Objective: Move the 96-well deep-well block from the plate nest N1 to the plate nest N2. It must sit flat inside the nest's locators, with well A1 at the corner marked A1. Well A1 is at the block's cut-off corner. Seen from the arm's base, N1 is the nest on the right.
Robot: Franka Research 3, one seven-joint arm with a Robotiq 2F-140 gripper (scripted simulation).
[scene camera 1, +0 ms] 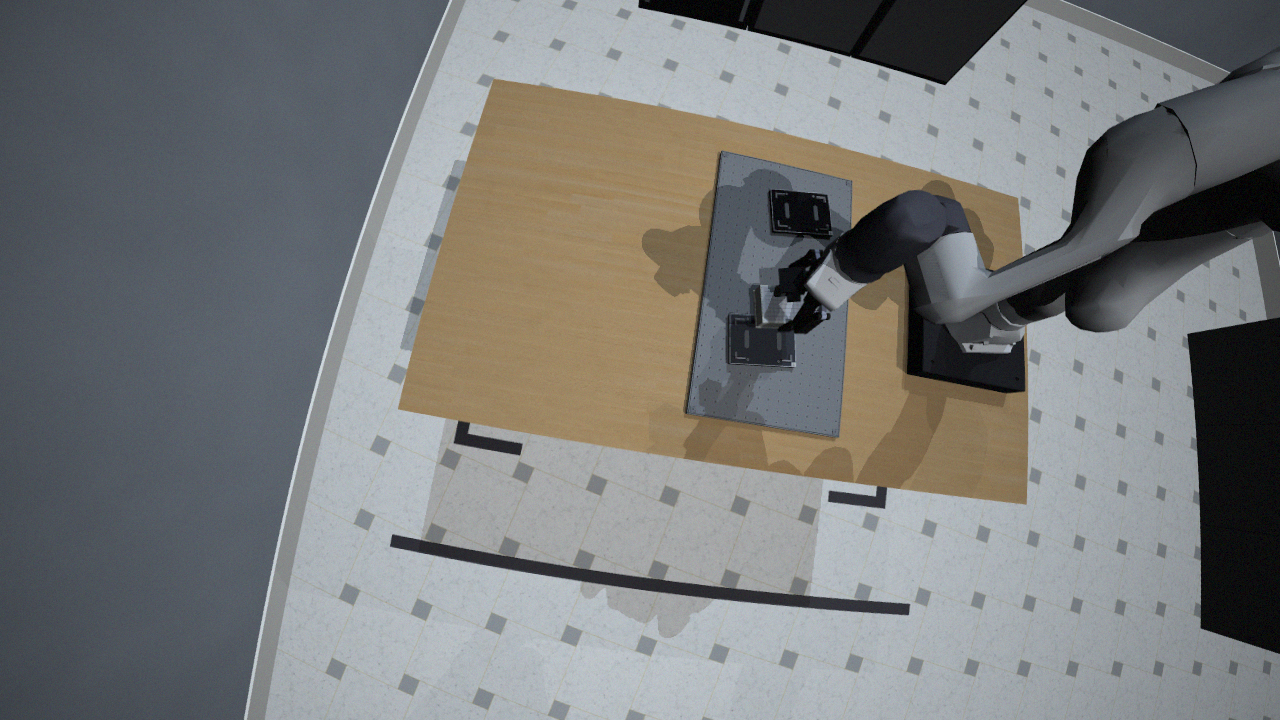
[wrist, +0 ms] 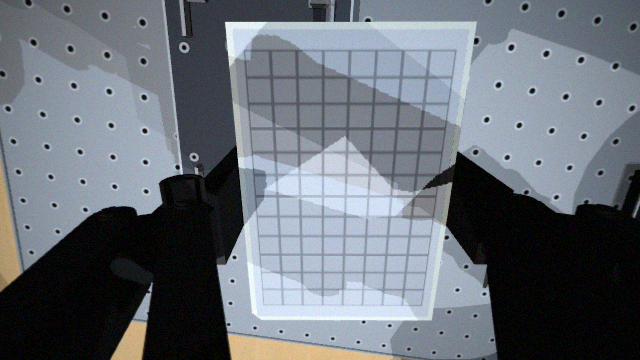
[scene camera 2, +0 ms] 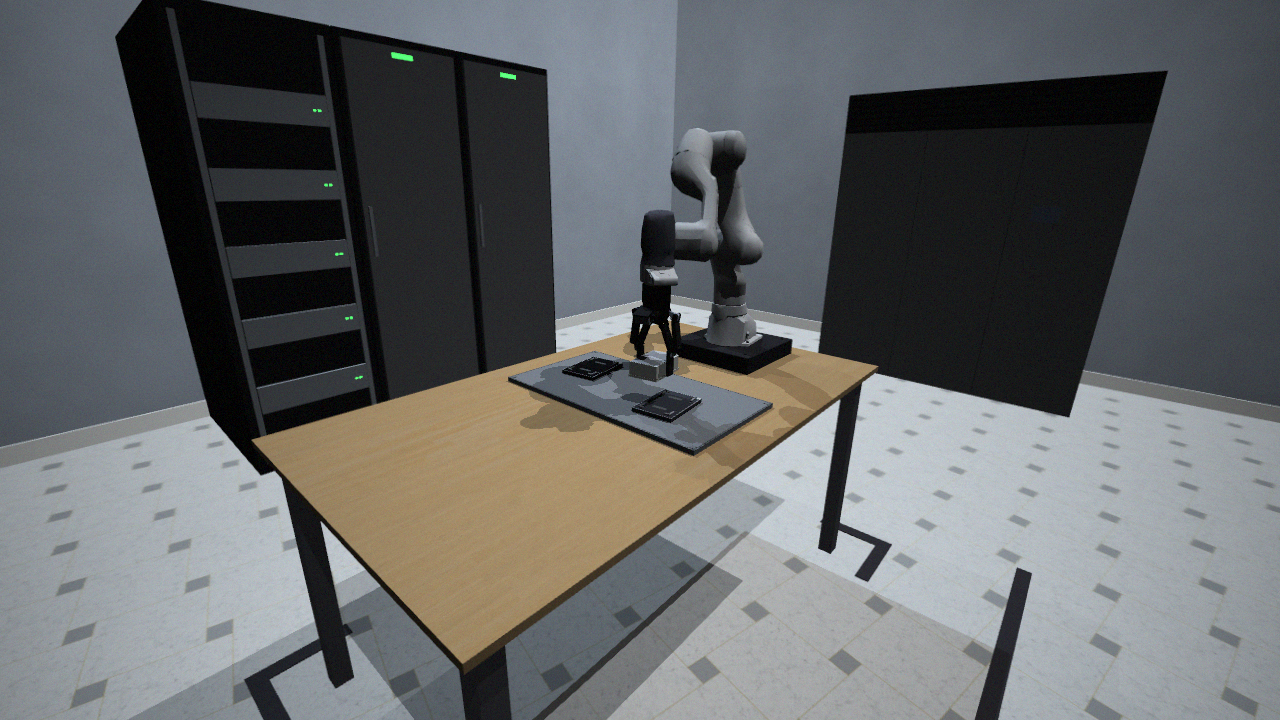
Labels:
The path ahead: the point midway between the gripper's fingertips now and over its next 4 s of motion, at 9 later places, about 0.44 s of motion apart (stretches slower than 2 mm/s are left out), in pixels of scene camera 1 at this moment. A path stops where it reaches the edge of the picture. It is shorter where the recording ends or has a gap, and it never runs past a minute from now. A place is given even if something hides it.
The gripper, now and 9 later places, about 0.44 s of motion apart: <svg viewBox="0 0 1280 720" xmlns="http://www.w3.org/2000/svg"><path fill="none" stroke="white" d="M781 310L777 325L774 334L775 333L772 335L769 337L766 338L764 339L764 339L764 339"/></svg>

